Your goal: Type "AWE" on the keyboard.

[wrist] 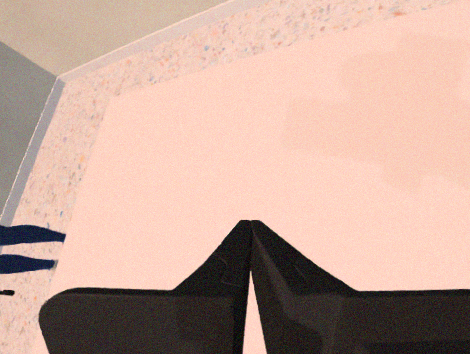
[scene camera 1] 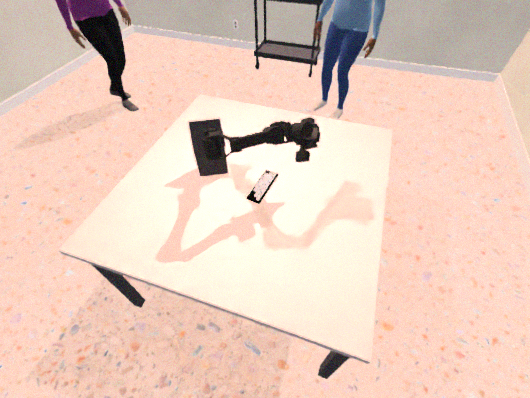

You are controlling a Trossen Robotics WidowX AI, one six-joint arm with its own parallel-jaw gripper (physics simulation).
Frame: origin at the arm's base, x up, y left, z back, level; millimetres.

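Seen in the pictures: gripper, fingertip midpoint: (wrist: pixel 249 229) (scene camera 1: pixel 316 146).
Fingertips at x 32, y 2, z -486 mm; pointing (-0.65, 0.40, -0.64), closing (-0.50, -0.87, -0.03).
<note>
A point is followed by its place in that frame.
A small keyboard (scene camera 1: pixel 264 185) @[x -205, y -63, z -263 mm] with pale keys and a black edge lies flat on the white table (scene camera 1: pixel 300 300) @[x -218, y -587, z -525 mm], near its middle. Its single keys are too small to read. My gripper (scene camera 1: pixel 303 156) (wrist: pixel 249 229) @[x 32, y 2, z -486 mm] is shut with its fingertips touching and nothing between them. In the scene view it hangs above the table, behind and to the right of the keyboard, apart from it. The keyboard does not show in the wrist view.
The arm's dark base plate (scene camera 1: pixel 201 150) @[x -46, y -50, z 46 mm] is at the table's back left. Shadows of the arm fall across the table around the keyboard. Two standing people (scene camera 1: pixel 102 40) (scene camera 1: pixel 345 55) and a black cart (scene camera 1: pixel 287 52) are on the floor behind the table.
</note>
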